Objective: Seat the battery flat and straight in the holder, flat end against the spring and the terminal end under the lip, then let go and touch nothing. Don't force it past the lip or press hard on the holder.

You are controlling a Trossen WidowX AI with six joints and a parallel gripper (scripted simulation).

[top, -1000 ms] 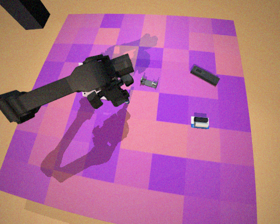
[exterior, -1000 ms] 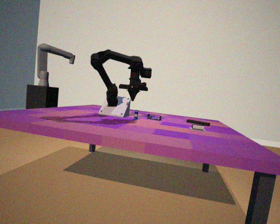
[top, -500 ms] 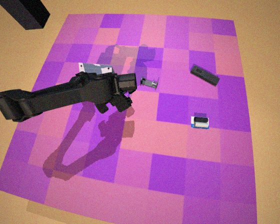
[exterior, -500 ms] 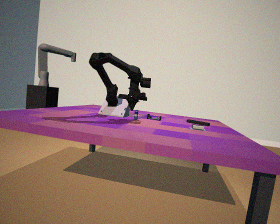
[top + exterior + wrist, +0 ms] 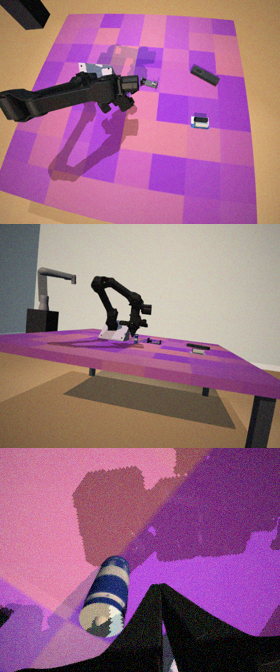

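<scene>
Right now my gripper tip is 2 cm to the right of the battery, 2 cm short of it and 1 cm above it. From my gripper tip the other things lie so: black bar (45 cm ahead, 21 cm to the left, 2 cm below).
</scene>
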